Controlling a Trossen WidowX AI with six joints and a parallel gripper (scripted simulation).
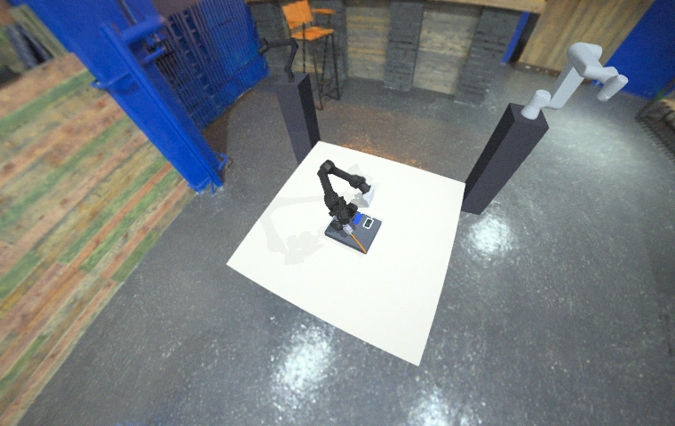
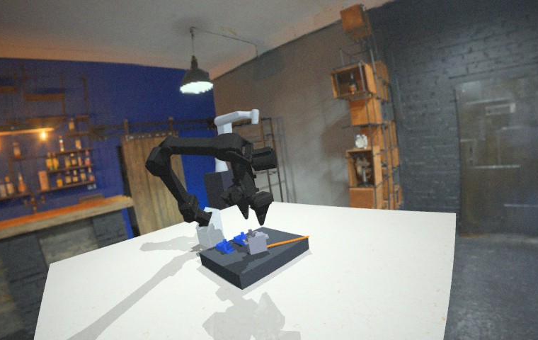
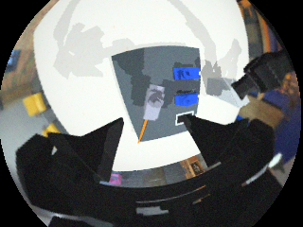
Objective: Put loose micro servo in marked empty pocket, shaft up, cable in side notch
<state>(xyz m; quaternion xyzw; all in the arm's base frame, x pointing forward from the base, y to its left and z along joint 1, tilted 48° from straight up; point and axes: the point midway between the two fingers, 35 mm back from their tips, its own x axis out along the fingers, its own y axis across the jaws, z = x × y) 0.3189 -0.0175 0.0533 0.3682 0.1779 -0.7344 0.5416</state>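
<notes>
Now: the dark deck 10 mm behind my gripper tip, 20 mm to the left of it and 130 mm below it.
</notes>
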